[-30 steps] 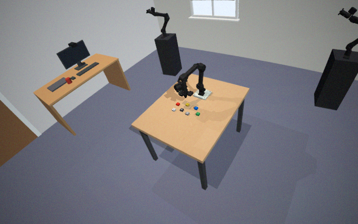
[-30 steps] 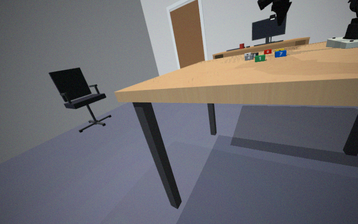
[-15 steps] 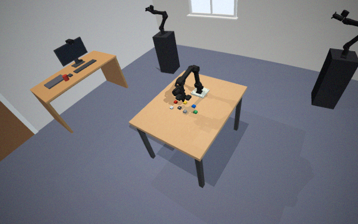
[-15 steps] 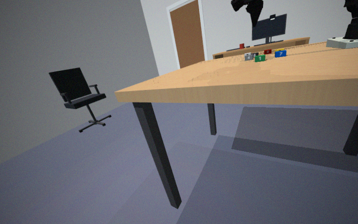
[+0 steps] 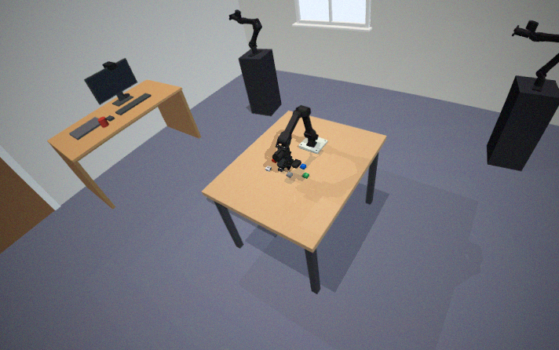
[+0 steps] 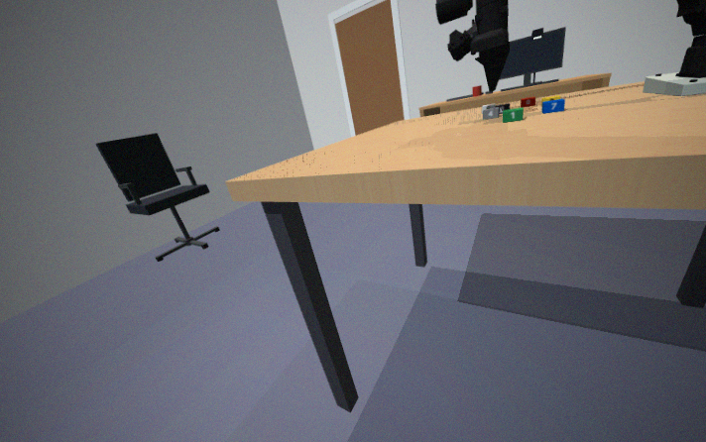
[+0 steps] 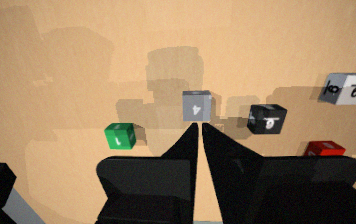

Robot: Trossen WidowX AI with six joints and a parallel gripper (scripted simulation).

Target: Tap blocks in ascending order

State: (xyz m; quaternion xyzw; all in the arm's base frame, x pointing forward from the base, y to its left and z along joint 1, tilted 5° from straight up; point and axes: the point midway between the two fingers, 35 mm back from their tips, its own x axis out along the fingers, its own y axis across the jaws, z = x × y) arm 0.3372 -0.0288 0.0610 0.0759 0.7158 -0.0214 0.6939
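The grey block lies 5 cm below my gripper tip. From my gripper tip the other things lie so: green block (3 cm behind, 11 cm to the left, 5 cm below); then black block (3 cm behind, 8 cm to the right, 5 cm below); then blue block (10 cm behind, 6 cm to the left, 5 cm below).
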